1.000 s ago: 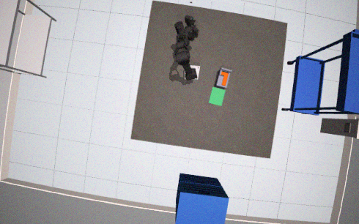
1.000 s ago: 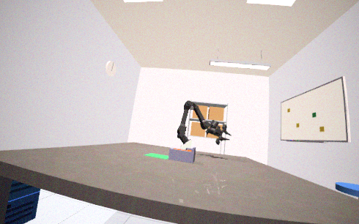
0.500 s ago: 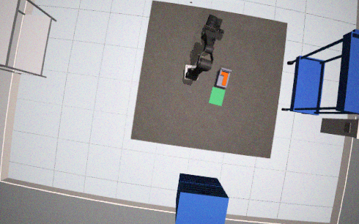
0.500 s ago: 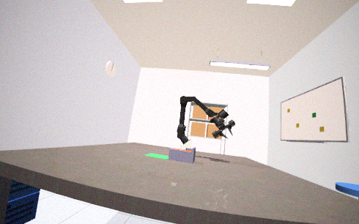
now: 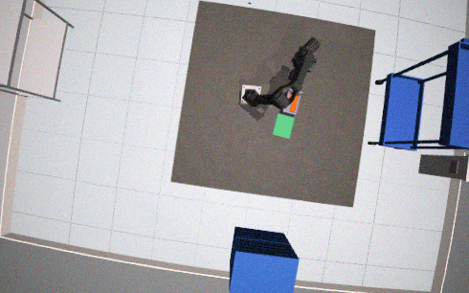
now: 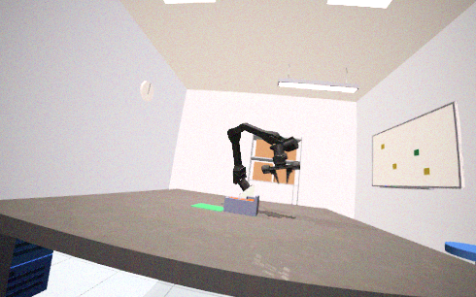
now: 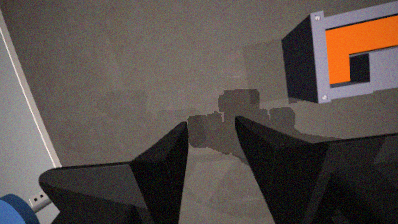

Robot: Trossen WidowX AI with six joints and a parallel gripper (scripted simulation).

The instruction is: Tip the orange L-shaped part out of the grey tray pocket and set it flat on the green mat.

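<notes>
The orange L-shaped part lies 17 cm to the right of my gripper tip and 11 cm below it. The rest, counted from my gripper tip: green mat (3 cm behind, 33 cm to the right, 17 cm below).
</notes>
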